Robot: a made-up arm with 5 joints.
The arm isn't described. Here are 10 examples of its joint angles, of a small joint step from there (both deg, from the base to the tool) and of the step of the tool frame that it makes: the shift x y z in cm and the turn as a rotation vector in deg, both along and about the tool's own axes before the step.
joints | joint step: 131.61 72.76 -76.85 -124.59 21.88 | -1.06 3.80 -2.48 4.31 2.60
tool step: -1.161 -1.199 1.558 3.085 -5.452 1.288
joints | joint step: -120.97 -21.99 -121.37 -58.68 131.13 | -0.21 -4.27 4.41 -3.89 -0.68
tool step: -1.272 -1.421 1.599 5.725 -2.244 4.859
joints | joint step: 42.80 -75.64 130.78 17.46 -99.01 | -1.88 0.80 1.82 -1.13 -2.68
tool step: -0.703 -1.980 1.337 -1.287 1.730 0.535
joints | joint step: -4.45 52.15 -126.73 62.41 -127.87 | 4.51 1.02 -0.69 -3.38 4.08
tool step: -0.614 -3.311 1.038 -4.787 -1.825 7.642
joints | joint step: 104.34 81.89 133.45 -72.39 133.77 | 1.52 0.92 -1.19 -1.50 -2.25
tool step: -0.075 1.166 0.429 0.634 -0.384 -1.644
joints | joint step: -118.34 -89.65 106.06 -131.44 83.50 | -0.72 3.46 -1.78 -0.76 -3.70
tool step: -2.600 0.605 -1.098 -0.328 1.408 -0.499
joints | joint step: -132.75 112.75 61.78 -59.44 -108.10 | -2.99 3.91 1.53 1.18 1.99
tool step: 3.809 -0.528 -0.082 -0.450 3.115 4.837
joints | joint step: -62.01 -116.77 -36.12 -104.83 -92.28 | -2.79 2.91 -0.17 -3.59 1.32
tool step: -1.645 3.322 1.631 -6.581 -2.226 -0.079
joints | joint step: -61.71 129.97 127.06 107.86 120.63 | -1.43 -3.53 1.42 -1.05 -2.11
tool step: 1.716 0.163 0.956 1.556 -2.349 0.983
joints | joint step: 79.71 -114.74 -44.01 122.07 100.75 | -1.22 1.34 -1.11 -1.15 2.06
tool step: -0.539 0.477 0.427 2.339 -0.804 2.557
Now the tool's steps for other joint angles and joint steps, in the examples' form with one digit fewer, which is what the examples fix.
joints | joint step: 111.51 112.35 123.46 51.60 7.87 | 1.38 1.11 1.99 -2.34 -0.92
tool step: 0.41 -0.48 2.31 3.54 1.71 0.22
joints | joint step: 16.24 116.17 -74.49 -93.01 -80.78 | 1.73 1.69 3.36 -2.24 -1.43
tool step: -4.46 2.78 -3.99 -2.67 -4.41 -3.62
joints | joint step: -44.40 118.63 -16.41 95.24 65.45 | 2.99 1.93 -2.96 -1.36 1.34
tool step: 0.92 1.10 0.91 2.43 1.29 3.36
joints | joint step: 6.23 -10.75 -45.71 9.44 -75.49 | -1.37 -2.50 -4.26 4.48 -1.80
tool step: 3.32 -0.29 1.64 6.98 -1.56 -5.89
